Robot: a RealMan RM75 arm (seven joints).
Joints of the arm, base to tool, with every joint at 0 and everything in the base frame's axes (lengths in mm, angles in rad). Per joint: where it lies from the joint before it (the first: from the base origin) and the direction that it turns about. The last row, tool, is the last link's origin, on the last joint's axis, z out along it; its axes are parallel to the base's.
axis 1: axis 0 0 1 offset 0.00 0.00 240.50
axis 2: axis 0 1 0 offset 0.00 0.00 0.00
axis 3: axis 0 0 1 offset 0.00 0.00 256.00
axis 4: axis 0 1 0 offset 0.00 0.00 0.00
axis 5: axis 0 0 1 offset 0.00 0.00 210.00
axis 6: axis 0 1 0 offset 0.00 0.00 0.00
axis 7: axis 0 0 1 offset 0.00 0.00 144.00
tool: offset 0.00 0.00 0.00
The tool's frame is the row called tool.
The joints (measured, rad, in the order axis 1, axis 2, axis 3, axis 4, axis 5, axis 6, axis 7), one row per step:
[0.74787, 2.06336, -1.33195, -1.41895, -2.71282, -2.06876, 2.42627]
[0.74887, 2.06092, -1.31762, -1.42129, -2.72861, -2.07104, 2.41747]
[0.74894, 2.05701, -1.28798, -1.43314, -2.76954, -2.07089, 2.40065]
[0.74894, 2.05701, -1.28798, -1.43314, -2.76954, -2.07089, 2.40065]
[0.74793, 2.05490, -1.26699, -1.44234, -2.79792, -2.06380, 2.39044]
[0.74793, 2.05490, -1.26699, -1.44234, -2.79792, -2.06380, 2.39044]
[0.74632, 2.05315, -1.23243, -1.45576, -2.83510, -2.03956, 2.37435]
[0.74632, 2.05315, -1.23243, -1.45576, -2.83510, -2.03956, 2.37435]
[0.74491, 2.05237, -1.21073, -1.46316, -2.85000, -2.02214, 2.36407]
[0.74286, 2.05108, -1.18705, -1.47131, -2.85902, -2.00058, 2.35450]
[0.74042, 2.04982, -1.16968, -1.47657, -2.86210, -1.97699, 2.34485]
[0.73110, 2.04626, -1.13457, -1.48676, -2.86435, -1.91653, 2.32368]
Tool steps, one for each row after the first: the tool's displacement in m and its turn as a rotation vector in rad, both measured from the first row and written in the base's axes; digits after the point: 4 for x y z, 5 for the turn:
[0.0017, 0.0017, 0.0039, 0.01231, -0.00660, -0.00050]
[0.0053, 0.0057, 0.0128, 0.04873, -0.02470, 0.00204]
[0.0053, 0.0057, 0.0128, 0.04873, -0.02470, 0.00204]
[0.0078, 0.0090, 0.0189, 0.08037, -0.03509, 0.00562]
[0.0078, 0.0090, 0.0189, 0.08037, -0.03509, 0.00562]
[0.0110, 0.0153, 0.0274, 0.13565, -0.04098, 0.01793]
[0.0110, 0.0153, 0.0274, 0.13565, -0.04098, 0.01793]
[0.0126, 0.0190, 0.0321, 0.16732, -0.03770, 0.02713]
[0.0138, 0.0231, 0.0369, 0.20222, -0.02848, 0.03830]
[0.0147, 0.0269, 0.0404, 0.23052, -0.01810, 0.05256]
[0.0176, 0.0354, 0.0480, 0.29602, 0.00475, 0.08685]

